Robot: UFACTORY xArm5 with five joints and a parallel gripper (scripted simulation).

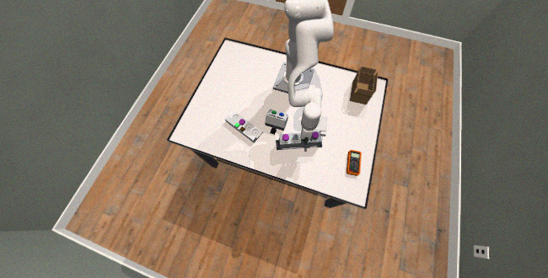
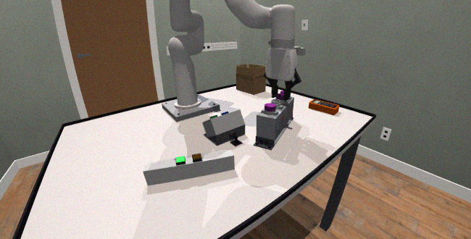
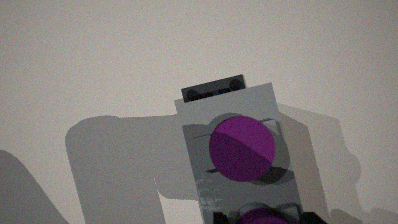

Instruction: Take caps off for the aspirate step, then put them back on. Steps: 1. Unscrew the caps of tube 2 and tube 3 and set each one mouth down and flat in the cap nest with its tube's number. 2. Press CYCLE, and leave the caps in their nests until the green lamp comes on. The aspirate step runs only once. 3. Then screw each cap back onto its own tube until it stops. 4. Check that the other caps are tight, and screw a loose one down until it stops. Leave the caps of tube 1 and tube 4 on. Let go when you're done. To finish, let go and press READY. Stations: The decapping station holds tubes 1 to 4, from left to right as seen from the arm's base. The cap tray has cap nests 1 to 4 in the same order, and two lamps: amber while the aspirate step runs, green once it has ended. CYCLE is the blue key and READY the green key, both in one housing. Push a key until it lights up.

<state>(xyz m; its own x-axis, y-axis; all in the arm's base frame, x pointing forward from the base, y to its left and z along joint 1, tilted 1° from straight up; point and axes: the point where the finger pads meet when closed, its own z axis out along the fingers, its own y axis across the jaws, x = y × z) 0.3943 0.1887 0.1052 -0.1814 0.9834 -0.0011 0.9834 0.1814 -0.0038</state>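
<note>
My hand is 1 cm above the purple cap. From my hand the other things lie so: key housing: 19 cm to the right, 8 cm below, 8 cm behind; then blue key: 17 cm to the right, 10 cm behind, 6 cm below; then grey decapping station: 13 cm below, 2 cm to the right, 1 cm ahead.
</note>
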